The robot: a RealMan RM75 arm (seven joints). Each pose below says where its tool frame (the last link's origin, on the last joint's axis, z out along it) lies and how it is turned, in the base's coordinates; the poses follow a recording.
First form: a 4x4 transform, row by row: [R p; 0 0 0 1], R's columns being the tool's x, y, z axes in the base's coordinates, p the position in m. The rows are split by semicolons.
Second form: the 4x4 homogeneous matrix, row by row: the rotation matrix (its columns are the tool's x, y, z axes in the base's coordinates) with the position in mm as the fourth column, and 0 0 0 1 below. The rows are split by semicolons. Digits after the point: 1 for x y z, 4 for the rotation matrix.
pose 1, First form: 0.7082 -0.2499 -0.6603 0.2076; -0.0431 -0.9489 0.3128 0.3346; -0.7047 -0.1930 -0.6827 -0.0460; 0 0 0 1
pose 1, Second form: 0.7082 -0.2499 -0.6603 207.6; -0.0431 -0.9489 0.3128 334.6; -0.7047 -0.1930 -0.6827 -46.0; 0 0 0 1
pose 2, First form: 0.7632 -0.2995 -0.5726 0.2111; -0.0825 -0.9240 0.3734 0.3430; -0.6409 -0.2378 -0.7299 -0.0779; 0 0 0 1
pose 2, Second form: 0.7632 -0.2995 -0.5726 211.1; -0.0825 -0.9240 0.3734 343.0; -0.6409 -0.2378 -0.7299 -77.9; 0 0 0 1
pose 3, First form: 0.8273 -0.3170 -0.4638 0.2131; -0.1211 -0.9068 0.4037 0.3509; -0.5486 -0.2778 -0.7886 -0.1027; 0 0 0 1
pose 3, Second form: 0.8273 -0.3170 -0.4638 213.1; -0.1211 -0.9068 0.4037 350.9; -0.5486 -0.2778 -0.7886 -102.7; 0 0 0 1
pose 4, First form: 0.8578 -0.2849 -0.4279 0.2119; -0.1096 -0.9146 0.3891 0.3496; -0.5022 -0.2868 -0.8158 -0.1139; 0 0 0 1
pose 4, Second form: 0.8578 -0.2849 -0.4279 211.9; -0.1096 -0.9146 0.3891 349.6; -0.5022 -0.2868 -0.8158 -113.9; 0 0 0 1
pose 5, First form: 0.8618 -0.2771 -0.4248 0.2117; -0.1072 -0.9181 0.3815 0.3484; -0.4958 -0.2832 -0.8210 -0.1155; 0 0 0 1
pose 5, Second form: 0.8618 -0.2771 -0.4248 211.7; -0.1072 -0.9181 0.3815 348.4; -0.4958 -0.2832 -0.8210 -115.5; 0 0 0 1
